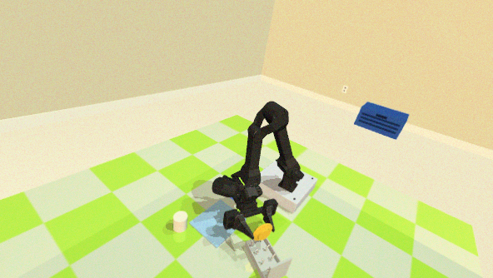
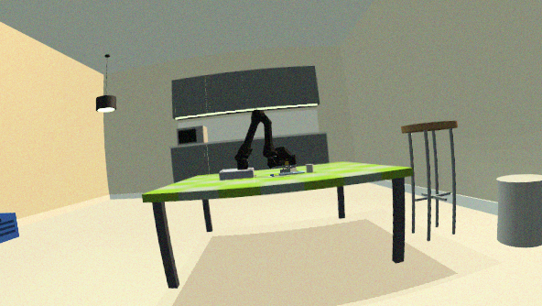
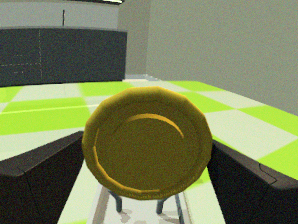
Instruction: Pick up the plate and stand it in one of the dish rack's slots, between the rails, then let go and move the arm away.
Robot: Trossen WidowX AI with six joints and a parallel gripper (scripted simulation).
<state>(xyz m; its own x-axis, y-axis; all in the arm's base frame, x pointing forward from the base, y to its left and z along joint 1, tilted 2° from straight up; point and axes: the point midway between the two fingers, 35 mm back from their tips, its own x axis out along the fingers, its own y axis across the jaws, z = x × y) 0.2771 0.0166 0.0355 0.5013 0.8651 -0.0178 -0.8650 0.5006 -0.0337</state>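
My gripper tip is now 60 mm above the grey dish rack, 20 mm to the right of it and 10 mm short of it. Also, from my gripper tip: yellow plate: 10 mm to the right; then blue spoon: 190 mm to the right, 120 mm behind, 80 mm below; then light blue mat: 170 mm to the right, 80 mm below.
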